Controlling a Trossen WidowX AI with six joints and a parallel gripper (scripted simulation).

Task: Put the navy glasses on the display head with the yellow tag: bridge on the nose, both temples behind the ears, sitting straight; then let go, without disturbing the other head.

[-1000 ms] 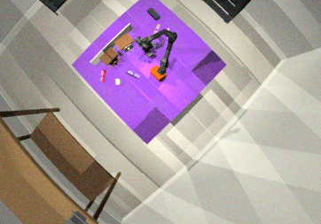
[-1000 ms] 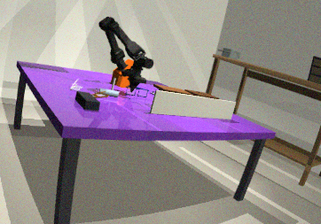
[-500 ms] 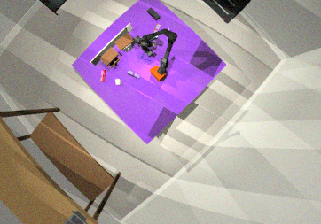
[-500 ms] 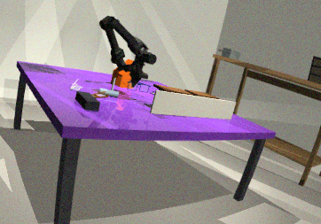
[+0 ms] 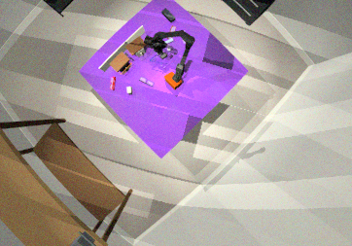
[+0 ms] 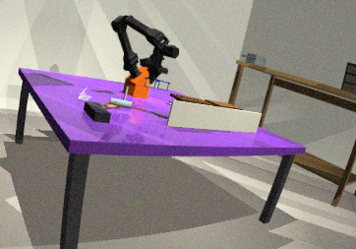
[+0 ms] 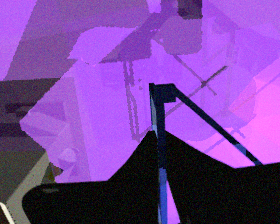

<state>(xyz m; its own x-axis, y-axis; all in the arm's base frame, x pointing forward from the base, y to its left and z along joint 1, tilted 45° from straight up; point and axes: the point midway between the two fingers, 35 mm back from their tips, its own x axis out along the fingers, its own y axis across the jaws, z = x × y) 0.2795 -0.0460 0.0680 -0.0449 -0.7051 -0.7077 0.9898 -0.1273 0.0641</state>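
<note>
Now: the grey peg 14 cm to the right of my gripper tip, 9 cm below it and 1 cm ahead of it. From my gripper tip the other things lie so: white block 45 cm to the left, 9 cm below, 1 cm ahead; pale blue cylinder 19 cm to the right, 10 cm below, 6 cm ahead; white panel 35 cm ahead, 19 cm to the left, 6 cm below.
</note>
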